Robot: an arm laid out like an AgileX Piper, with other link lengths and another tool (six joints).
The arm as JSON. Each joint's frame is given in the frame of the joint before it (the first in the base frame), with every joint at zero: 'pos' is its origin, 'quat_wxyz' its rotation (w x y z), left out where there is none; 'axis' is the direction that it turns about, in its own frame. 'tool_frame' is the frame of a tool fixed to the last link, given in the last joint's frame.
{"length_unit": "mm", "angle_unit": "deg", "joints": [
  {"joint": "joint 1", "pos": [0.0, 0.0, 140.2], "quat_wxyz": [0.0, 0.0, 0.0, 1.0], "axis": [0.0, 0.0, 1.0]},
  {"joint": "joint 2", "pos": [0.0, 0.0, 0.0], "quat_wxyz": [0.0, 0.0, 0.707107, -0.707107], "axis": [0.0, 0.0, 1.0]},
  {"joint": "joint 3", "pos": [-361.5, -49.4, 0.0], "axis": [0.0, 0.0, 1.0]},
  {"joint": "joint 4", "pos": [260.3, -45.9, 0.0], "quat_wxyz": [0.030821, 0.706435, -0.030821, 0.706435], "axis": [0.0, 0.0, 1.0]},
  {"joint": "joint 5", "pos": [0.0, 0.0, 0.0], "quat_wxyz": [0.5, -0.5, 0.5, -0.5], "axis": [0.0, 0.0, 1.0]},
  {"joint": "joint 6", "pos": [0.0, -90.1, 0.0], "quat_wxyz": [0.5, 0.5, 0.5, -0.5], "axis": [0.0, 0.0, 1.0]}
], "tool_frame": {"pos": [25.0, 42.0, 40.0], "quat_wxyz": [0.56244, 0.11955, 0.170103, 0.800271]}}
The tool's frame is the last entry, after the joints.
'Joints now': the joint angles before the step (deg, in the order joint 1, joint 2, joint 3, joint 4, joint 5, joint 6). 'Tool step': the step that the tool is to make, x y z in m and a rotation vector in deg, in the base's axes. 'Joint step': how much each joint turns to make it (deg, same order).
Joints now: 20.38, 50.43, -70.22, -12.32, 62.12, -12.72
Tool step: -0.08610, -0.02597, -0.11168, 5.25, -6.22, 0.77
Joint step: 0.00, -24.26, 27.65, 1.12, -10.75, 3.13
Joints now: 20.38, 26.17, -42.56, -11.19, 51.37, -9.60
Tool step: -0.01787, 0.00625, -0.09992, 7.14, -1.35, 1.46
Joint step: 0.00, -11.94, 19.86, 4.14, -11.44, 3.23
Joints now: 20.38, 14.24, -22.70, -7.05, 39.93, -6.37
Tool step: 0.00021, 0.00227, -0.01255, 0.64, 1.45, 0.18
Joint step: -0.01, -0.10, 2.19, 0.93, -0.94, 0.25
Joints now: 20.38, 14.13, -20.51, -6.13, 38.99, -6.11
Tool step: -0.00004, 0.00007, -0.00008, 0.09, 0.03, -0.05
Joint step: -0.01, 0.00, 0.00, 0.01, 0.00, 0.10
